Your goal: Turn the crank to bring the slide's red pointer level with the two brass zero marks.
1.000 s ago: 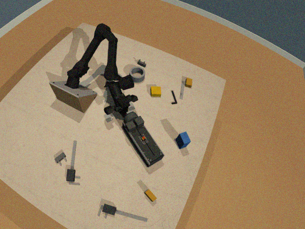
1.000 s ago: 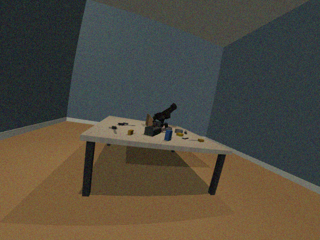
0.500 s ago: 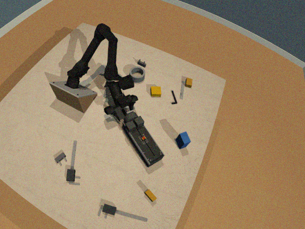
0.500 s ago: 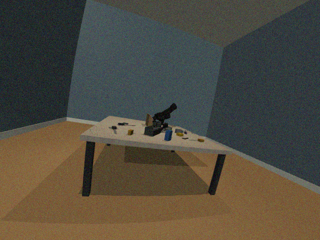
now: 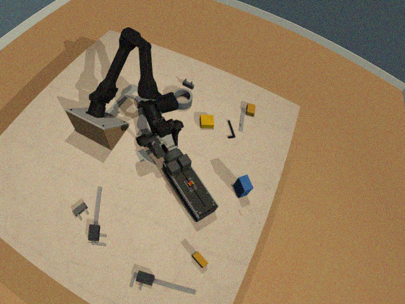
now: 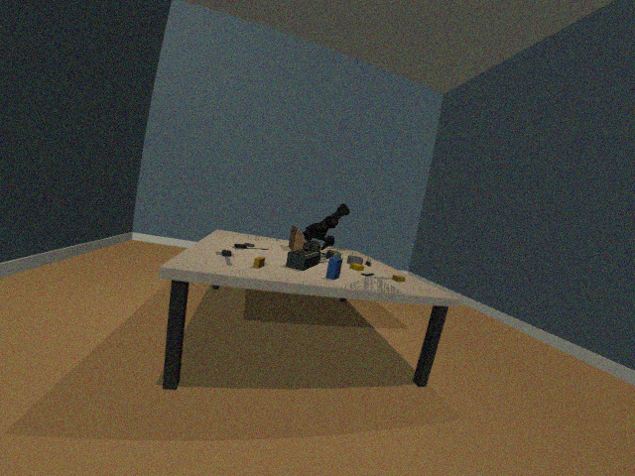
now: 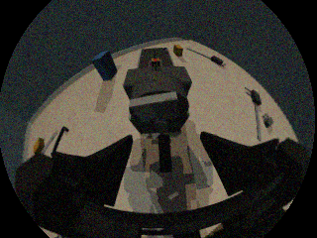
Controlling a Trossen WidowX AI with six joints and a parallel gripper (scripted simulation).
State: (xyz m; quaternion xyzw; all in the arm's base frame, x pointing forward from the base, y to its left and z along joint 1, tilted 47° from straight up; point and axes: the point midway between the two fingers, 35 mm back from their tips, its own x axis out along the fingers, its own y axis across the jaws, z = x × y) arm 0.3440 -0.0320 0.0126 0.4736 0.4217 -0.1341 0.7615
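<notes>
Now: gripper tip 10 mm past the crank handle, 10 mm to the right of it and 20 mm above it. Also, from my gripper tip: yellow block: 90 mm ahead, 250 mm to the left, 60 mm below; red pointer: 140 mm ahead, 90 mm to the right, 10 mm above; blue cube: 330 mm ahead, 10 mm to the right, 30 mm below.
</notes>
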